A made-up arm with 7 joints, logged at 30 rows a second.
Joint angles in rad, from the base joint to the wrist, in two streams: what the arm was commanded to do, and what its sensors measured. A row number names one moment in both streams.
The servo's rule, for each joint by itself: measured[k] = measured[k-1] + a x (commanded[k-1-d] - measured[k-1]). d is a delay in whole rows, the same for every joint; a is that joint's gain. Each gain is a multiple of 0.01, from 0.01 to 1. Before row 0 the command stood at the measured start. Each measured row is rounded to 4 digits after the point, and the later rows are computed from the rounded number. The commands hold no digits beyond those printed.
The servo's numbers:
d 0
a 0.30 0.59 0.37 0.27 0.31 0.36 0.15
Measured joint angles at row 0:
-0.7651 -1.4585 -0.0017 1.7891 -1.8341 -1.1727 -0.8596
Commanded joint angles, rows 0 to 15:
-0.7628 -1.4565 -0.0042 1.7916 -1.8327 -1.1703 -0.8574
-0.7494 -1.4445 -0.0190 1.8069 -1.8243 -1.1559 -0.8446
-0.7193 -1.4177 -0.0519 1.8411 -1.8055 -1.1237 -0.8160
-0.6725 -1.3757 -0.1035 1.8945 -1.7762 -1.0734 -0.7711
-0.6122 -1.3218 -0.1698 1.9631 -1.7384 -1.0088 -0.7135
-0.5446 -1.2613 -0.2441 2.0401 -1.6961 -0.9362 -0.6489
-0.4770 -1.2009 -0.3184 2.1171 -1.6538 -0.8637 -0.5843
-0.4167 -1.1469 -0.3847 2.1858 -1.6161 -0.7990 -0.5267
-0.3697 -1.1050 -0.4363 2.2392 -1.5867 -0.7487 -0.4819
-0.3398 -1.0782 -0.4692 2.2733 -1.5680 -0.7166 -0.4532
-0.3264 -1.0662 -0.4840 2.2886 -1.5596 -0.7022 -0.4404
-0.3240 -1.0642 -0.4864 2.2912 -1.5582 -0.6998 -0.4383
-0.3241 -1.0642 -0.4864 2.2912 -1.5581 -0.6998 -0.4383
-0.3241 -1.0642 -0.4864 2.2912 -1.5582 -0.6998 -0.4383
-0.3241 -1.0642 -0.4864 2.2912 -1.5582 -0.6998 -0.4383
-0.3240 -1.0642 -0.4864 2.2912 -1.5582 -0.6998 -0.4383
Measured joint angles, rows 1 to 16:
-0.7644 -1.4573 -0.0026 1.7898 -1.8337 -1.1718 -0.8593
-0.7599 -1.4497 -0.0087 1.7944 -1.8308 -1.1661 -0.8571
-0.7477 -1.4308 -0.0247 1.8070 -1.8230 -1.1508 -0.8509
-0.7251 -1.3983 -0.0539 1.8306 -1.8085 -1.1229 -0.8389
-0.6912 -1.3532 -0.0968 1.8664 -1.7868 -1.0818 -0.8201
-0.6472 -1.2990 -0.1513 1.9133 -1.7587 -1.0294 -0.7944
-0.5961 -1.2411 -0.2131 1.9683 -1.7262 -0.9697 -0.7629
-0.5423 -1.1855 -0.2766 2.0270 -1.6921 -0.9082 -0.7275
-0.4905 -1.1380 -0.3357 2.0843 -1.6594 -0.8508 -0.6907
-0.4453 -1.1027 -0.3851 2.1353 -1.6311 -0.8025 -0.6551
-0.4096 -1.0812 -0.4217 2.1767 -1.6089 -0.7664 -0.6229
-0.3839 -1.0712 -0.4456 2.2076 -1.5932 -0.7424 -0.5952
-0.3660 -1.0671 -0.4607 2.2302 -1.5823 -0.7271 -0.5717
-0.3534 -1.0654 -0.4702 2.2467 -1.5748 -0.7173 -0.5517
-0.3446 -1.0647 -0.4762 2.2587 -1.5697 -0.7110 -0.5347
-0.3384 -1.0644 -0.4800 2.2675 -1.5661 -0.7070 -0.5202

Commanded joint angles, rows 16 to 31:
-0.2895 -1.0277 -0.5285 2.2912 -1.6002 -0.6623 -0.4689
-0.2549 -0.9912 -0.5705 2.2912 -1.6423 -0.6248 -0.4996
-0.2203 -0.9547 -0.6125 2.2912 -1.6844 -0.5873 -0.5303
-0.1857 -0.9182 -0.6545 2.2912 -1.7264 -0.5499 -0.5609
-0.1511 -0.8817 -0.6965 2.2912 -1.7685 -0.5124 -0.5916
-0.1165 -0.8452 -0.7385 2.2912 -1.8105 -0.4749 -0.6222
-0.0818 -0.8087 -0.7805 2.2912 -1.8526 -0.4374 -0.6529
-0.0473 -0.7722 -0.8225 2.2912 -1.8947 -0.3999 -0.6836
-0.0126 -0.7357 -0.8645 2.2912 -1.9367 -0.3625 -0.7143
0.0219 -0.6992 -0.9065 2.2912 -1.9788 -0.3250 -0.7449
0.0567 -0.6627 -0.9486 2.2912 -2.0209 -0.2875 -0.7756
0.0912 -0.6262 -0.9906 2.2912 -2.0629 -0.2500 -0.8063
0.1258 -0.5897 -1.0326 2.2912 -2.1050 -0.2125 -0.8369
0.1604 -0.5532 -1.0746 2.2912 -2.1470 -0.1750 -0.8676
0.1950 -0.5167 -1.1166 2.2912 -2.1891 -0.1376 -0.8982
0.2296 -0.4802 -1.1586 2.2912 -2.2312 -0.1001 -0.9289
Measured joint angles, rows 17 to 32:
-0.3237 -1.0427 -0.4979 2.2739 -1.5767 -0.6909 -0.5125
-0.3031 -1.0123 -0.5248 2.2786 -1.5970 -0.6671 -0.5106
-0.2783 -0.9783 -0.5572 2.2820 -1.6241 -0.6384 -0.5136
-0.2505 -0.9428 -0.5932 2.2845 -1.6558 -0.6065 -0.5207
-0.2207 -0.9068 -0.6314 2.2863 -1.6907 -0.5726 -0.5313
-0.1894 -0.8705 -0.6710 2.2876 -1.7278 -0.5374 -0.5449
-0.1571 -0.8340 -0.7115 2.2886 -1.7665 -0.5014 -0.5611
-0.1242 -0.7975 -0.7526 2.2893 -1.8062 -0.4649 -0.5795
-0.0907 -0.7610 -0.7940 2.2898 -1.8467 -0.4280 -0.5997
-0.0569 -0.7245 -0.8356 2.2902 -1.8877 -0.3909 -0.6215
-0.0228 -0.6880 -0.8774 2.2905 -1.9290 -0.3537 -0.6446
0.0114 -0.6515 -0.9193 2.2907 -1.9705 -0.3164 -0.6689
0.0457 -0.6150 -0.9612 2.2908 -2.0122 -0.2790 -0.6941
0.0801 -0.5785 -1.0032 2.2909 -2.0540 -0.2416 -0.7201
0.1146 -0.5420 -1.0452 2.2910 -2.0959 -0.2042 -0.7468
0.1491 -0.5055 -1.0872 2.2911 -2.1378 -0.1667 -0.7741

